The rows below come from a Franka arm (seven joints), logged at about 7 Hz.
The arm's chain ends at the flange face. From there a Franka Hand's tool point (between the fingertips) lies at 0.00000 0.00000 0.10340 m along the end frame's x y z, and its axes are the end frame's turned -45 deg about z.
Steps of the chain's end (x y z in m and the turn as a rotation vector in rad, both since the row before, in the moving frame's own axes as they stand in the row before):
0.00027 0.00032 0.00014 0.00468 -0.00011 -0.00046
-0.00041 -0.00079 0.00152 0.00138 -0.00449 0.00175
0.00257 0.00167 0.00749 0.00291 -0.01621 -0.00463
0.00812 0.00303 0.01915 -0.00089 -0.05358 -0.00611
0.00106 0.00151 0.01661 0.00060 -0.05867 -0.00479
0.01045 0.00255 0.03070 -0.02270 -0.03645 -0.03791
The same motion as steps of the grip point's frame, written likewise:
0.00030 0.00007 0.00014 0.00339 0.00323 -0.00046
0.00004 -0.00128 0.00152 0.00415 -0.00220 0.00175
-0.00034 0.00160 0.00748 0.01352 -0.00940 -0.00463
-0.00039 0.00405 0.01900 0.03726 -0.03852 -0.00611
-0.00457 -0.00250 0.01643 0.04191 -0.04106 -0.00479
0.00124 0.00827 0.03060 0.00972 -0.04183 -0.03791

